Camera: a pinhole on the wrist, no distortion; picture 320 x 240 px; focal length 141.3 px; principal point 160.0 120.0 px. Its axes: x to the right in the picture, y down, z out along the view. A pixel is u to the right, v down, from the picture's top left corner.
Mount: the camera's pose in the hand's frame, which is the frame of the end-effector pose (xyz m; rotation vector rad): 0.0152 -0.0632 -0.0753 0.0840 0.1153 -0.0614
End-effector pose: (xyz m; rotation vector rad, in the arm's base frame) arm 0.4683 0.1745 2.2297 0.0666 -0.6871 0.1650
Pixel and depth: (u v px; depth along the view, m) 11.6 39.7 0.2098
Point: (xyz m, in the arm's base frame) 0.2652 -0.0518 2.2238
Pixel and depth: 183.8 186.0 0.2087
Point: 0.4423 0.1826 2.3848
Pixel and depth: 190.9 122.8 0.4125
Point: 0.3981 0.0622 2.5747
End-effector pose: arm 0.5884 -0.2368 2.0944 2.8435 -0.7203 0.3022
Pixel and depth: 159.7 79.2 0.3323
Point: 0.7554 -0.1529 1.8437
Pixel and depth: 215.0 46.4 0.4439
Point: 0.9934 -0.1170 1.7894
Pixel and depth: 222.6 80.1 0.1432
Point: 0.7336 -0.1876 2.0469
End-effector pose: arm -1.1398 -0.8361 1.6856 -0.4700 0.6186 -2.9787
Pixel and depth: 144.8 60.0 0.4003
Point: -1.0495 -0.7124 2.0654
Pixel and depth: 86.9 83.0 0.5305
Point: -0.7983 -0.7762 2.1307
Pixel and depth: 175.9 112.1 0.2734
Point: -1.1529 -0.8221 1.9145
